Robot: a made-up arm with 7 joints.
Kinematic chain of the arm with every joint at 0, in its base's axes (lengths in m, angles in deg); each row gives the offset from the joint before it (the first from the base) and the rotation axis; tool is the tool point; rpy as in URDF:
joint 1: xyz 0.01 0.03 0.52 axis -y
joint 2: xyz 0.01 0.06 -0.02 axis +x
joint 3: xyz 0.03 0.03 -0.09 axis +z
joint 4: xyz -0.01 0 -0.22 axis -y
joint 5: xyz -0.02 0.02 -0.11 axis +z
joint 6: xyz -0.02 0 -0.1 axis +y
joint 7: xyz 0 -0.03 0.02 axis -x
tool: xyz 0.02 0.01 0.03 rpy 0 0 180
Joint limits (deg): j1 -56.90..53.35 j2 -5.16..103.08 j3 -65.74..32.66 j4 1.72..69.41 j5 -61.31..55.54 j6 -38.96..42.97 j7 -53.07..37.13
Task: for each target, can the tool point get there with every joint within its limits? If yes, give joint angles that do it. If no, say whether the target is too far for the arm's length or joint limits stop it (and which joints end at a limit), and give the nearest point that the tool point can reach.
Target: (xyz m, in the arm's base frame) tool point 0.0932 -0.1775 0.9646
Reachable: no: joint limits stop it (at a limit: joint 2, joint 3, joint 4, joint 5, joint 6, joint 7) | nearest point 0.0591 0.3943 0.7823 | short by 0.601 m
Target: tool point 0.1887 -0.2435 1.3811
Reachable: no: too far | nearest point 0.0642 0.3943 0.7813 | short by 0.884 m
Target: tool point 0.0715 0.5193 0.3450
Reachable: yes | joints -25.66 70.00 10.44 56.72 -40.88 -10.81 -38.03
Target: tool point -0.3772 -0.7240 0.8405
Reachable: no: too far | nearest point -0.2675 -0.0789 0.2430 | short by 0.886 m
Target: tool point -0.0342 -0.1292 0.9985
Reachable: no: joint limits stop it (at a limit: joint 2, joint 3, joint 4, joint 5, joint 6, joint 7) | nearest point -0.0145 0.3943 0.7857 | short by 0.565 m
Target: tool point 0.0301 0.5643 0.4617
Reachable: yes | joints -1.62 79.17 -54.45 12.42 -13.70 -28.46 -17.18
